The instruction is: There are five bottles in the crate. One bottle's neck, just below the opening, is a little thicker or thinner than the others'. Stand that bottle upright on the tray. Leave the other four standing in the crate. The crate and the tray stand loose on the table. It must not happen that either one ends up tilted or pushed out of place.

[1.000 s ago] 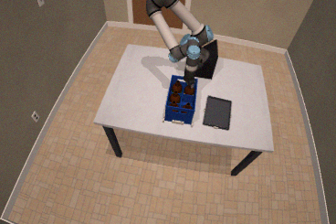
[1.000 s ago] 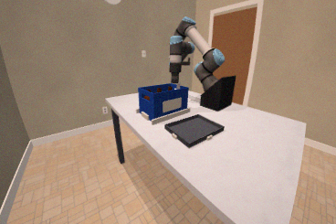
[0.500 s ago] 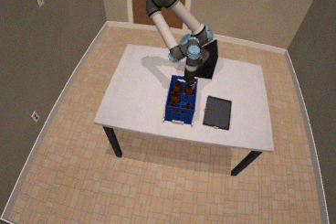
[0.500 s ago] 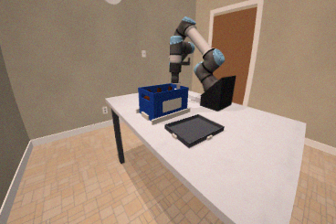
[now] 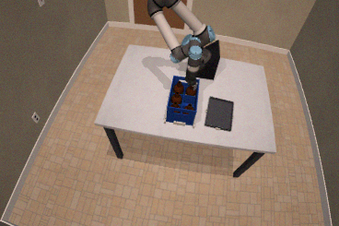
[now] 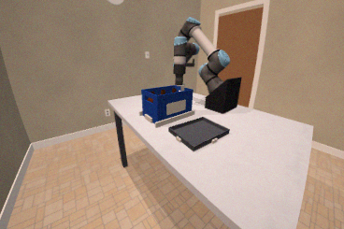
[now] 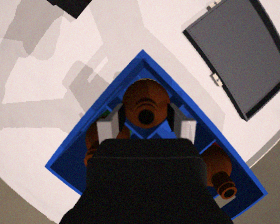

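Now: the bottle 17 cm ahead of my hand, 10 cm to the right of it and 7 cm below it. Round my hand: dark tray: 10 cm ahead, 23 cm to the left, 15 cm below; then blue crate: 9 cm ahead, 5 cm to the right, 8 cm below.
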